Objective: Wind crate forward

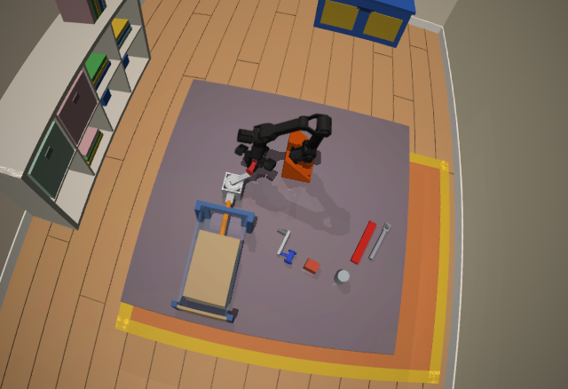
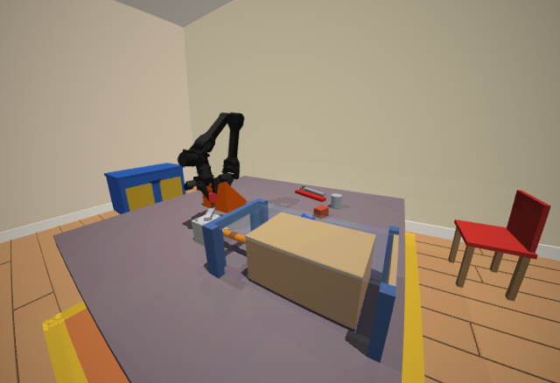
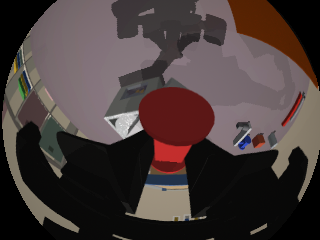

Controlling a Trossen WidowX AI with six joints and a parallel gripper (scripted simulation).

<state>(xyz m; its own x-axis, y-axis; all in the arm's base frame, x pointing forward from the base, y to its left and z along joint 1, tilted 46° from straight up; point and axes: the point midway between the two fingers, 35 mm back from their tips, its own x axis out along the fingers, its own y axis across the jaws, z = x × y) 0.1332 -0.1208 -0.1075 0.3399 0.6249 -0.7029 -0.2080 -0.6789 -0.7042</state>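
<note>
Now: the winch handle 30 mm below my gripper tip, 20 mm to the right of it and 10 mm ahead of it. Also, from my gripper tip: blue frame: 220 mm ahead, 50 mm to the right, 30 mm below; then grey winch: 100 mm below, 80 mm to the right, 50 mm ahead; then red grip: 10 mm behind.
</note>
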